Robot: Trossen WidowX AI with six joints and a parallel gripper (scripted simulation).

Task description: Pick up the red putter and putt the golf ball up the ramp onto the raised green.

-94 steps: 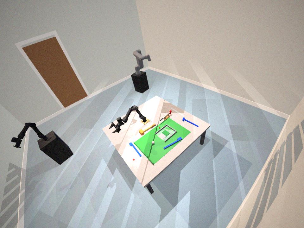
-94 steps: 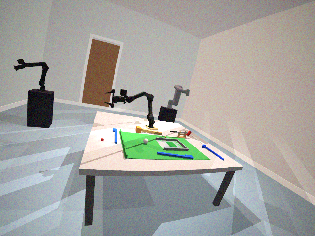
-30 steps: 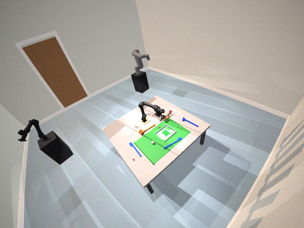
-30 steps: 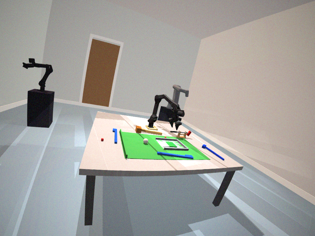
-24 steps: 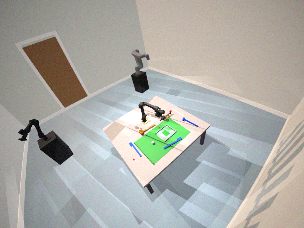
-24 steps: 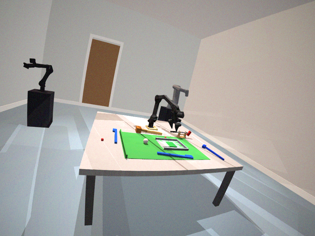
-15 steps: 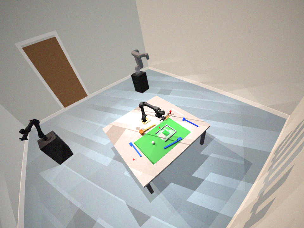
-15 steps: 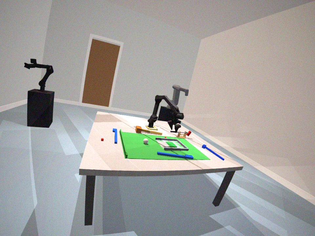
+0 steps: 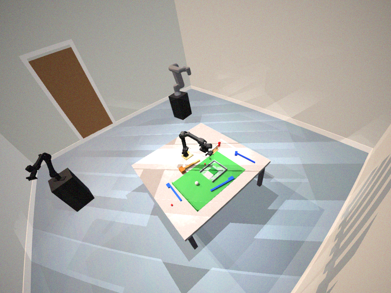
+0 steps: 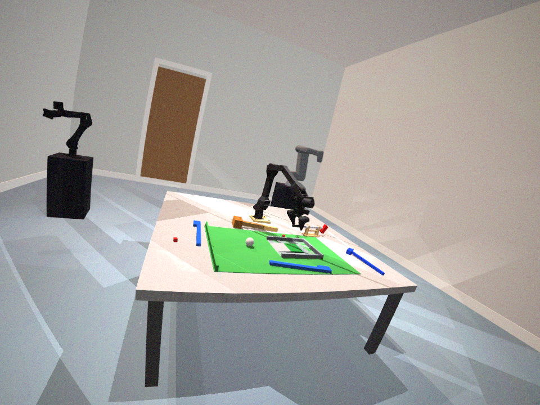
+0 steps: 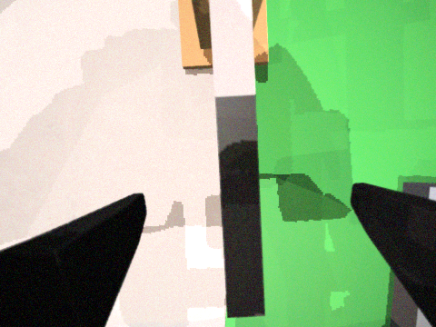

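Right now my gripper tip is 110 mm to the right of the red putter and 10 mm below it. Round my gripper tip: wooden stand (130 mm to the left, 10 mm below); white golf ball (410 mm to the right, 150 mm ahead, 30 mm below); green mat (250 mm to the right, 200 mm ahead, 50 mm below).
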